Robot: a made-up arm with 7 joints.
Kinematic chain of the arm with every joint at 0, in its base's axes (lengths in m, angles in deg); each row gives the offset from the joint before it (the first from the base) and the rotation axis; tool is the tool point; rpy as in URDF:
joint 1: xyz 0.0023 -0.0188 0.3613 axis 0 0.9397 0.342
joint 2: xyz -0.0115 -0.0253 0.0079 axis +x
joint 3: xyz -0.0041 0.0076 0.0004 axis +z
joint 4: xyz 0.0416 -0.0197 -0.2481 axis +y
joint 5: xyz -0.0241 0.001 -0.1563 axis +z
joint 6: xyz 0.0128 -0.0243 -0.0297 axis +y
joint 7: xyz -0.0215 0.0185 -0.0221 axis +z
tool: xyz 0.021 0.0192 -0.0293 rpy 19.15 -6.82 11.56
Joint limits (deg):
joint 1: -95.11..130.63
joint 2: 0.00..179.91
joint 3: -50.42..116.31
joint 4: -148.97..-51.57
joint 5: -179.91..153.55
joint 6: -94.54..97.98
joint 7: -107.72..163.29
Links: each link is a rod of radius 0.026 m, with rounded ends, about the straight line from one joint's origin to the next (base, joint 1, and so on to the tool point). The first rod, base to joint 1, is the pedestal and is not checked.
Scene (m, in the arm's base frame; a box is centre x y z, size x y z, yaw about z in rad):
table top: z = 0
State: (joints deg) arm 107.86 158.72 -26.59 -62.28 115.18 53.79 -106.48
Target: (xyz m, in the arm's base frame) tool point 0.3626 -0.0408 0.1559
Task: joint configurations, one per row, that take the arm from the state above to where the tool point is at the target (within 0.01 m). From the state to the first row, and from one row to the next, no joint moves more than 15 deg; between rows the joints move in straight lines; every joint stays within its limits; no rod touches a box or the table.
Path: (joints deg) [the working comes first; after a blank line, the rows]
Joints at the target: 91.90 179.91 47.62 -71.93 124.88 34.62 -101.01
Straight joint move there: clear.

1: 104.67 162.96 -11.75 -64.21 117.12 49.96 -105.39
2: 101.48 167.20 3.09 -66.14 119.06 46.12 -104.29
3: 98.29 171.43 17.94 -68.07 121.00 42.29 -103.20
4: 95.10 175.67 32.78 -70.00 122.94 38.46 -102.11
5: 91.90 179.91 47.62 -71.93 124.88 34.62 -101.01

